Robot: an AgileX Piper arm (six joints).
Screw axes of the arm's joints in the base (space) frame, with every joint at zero. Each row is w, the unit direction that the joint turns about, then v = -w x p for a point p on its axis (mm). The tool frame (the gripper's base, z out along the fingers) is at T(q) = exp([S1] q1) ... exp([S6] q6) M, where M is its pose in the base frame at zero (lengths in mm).
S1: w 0 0 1 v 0.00 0.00 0.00
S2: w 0 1 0 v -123.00 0.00 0.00
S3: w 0 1 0 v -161.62 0.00 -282.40
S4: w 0.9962 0 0.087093 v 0.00 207.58 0.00
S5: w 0 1 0 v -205.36 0.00 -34.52
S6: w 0.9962 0 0.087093 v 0.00 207.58 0.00
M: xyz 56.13 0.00 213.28 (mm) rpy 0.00 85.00 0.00 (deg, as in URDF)
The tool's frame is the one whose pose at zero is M.
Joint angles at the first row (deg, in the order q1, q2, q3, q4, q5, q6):
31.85 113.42 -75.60 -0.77 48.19 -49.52
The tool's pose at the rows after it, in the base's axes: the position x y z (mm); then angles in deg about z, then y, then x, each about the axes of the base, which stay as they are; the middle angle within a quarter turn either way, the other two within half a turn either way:
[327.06, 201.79, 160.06, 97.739, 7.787, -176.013]
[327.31, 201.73, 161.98, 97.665, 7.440, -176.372]
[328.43, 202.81, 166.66, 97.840, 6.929, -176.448]
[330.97, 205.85, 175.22, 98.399, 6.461, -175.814]
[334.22, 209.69, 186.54, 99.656, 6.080, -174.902]
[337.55, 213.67, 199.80, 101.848, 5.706, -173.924]
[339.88, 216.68, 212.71, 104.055, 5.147, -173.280]
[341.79, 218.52, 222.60, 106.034, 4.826, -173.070]
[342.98, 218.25, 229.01, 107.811, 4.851, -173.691]
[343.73, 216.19, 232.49, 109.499, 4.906, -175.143]
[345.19, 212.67, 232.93, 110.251, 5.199, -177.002]
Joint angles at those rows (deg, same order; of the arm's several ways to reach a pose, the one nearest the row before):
31.85 113.40 -75.73 -1.00 48.63 -49.54
31.85 113.38 -76.22 -1.13 49.62 -49.57
31.85 113.35 -77.40 -0.84 51.29 -49.61
31.85 113.33 -79.51 0.16 53.49 -49.60
31.85 113.31 -82.25 1.32 56.10 -48.88
31.85 113.30 -85.42 2.47 59.09 -47.12
31.85 113.30 -88.48 3.34 62.29 -45.14
31.85 113.39 -90.94 3.65 64.83 -43.15
31.85 113.40 -92.46 3.02 66.64 -41.09
31.83 113.39 -93.32 1.64 68.20 -38.98
31.68 113.49 -93.60 -0.20 69.12 -37.87

